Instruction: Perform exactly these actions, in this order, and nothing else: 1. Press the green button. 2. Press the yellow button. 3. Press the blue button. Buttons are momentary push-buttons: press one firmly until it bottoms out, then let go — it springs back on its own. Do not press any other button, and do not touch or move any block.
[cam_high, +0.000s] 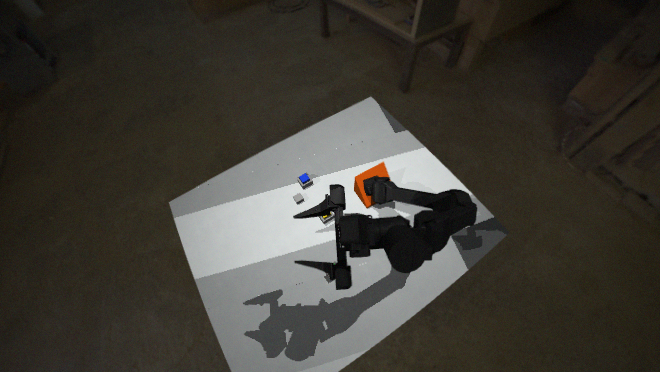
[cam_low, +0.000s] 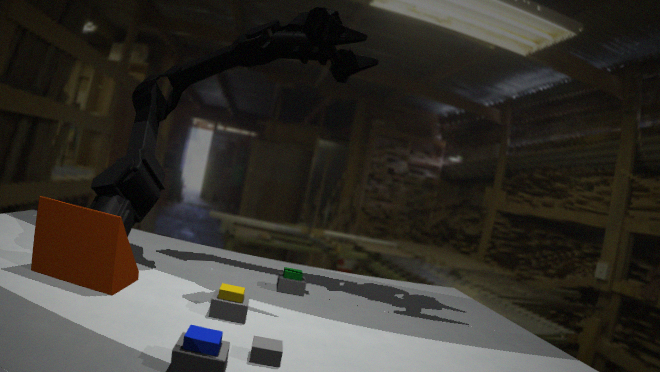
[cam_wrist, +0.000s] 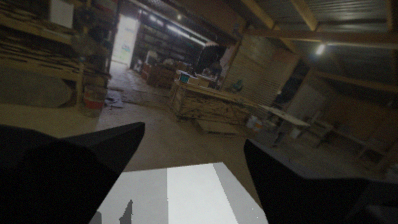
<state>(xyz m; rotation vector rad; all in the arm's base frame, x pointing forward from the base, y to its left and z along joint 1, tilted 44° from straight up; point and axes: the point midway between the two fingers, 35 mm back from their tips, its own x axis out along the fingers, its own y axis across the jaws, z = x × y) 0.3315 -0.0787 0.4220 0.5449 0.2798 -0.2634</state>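
My gripper tip is now 60 mm past the green button, 10 mm to the right of it and 420 mm above it. Also, from my gripper tip: yellow button: 120 mm behind, 200 mm to the right, 420 mm below; blue button: 100 mm behind, 380 mm to the right, 420 mm below; grey block: 50 mm behind, 310 mm to the right, 450 mm below.
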